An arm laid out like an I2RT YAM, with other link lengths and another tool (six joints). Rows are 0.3 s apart.
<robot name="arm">
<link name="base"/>
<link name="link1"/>
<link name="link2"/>
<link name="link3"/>
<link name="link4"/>
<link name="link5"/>
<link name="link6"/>
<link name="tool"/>
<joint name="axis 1" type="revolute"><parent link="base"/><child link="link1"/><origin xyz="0 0 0.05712"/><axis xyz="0 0 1"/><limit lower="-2.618" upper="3.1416"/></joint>
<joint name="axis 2" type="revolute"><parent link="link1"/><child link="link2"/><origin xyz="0.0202 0.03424 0.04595" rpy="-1.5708 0 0"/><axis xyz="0 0 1"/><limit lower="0" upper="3.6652"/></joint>
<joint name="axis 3" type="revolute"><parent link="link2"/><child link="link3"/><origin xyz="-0.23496 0 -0.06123" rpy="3.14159 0 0"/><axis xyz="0 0 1"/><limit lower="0" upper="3.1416"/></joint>
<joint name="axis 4" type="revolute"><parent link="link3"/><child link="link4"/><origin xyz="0.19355 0.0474 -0.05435"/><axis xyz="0 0 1"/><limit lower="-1.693" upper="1.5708"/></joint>
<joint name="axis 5" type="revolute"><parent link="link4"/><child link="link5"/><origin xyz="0.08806 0.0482 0.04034" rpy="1.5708 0 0"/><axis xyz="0 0 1"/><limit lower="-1.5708" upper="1.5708"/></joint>
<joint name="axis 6" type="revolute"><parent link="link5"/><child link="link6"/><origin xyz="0.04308 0 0.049" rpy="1.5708 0 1.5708"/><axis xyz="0 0 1"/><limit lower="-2.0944" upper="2.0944"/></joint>
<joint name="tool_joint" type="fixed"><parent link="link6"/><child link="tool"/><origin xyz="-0.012 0.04 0.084" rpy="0.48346 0 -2.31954"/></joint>
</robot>
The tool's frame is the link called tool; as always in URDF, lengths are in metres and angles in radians.
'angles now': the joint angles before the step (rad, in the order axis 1, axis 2, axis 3, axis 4, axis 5, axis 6). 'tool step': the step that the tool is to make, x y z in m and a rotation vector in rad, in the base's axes. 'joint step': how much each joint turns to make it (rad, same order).
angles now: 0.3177 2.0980 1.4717 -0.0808 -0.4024 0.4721
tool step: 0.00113 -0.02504 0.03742 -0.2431 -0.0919 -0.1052
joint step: 0.0228 -0.1188 0.0969 -0.2382 0.2676 -0.1152
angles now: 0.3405 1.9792 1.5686 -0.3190 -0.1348 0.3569
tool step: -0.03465 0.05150 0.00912 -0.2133 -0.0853 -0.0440
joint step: 0.2437 -0.0483 0.0123 -0.0808 0.3666 0.0234
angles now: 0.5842 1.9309 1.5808 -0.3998 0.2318 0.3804
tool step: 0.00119 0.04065 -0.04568 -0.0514 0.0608 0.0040
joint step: 0.0856 0.1945 0.1212 -0.0207 0.0613 0.0561
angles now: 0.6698 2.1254 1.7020 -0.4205 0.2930 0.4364
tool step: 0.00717 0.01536 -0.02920 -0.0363 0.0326 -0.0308
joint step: 0.0249 0.1364 0.1142 -0.0382 0.0416 0.0397
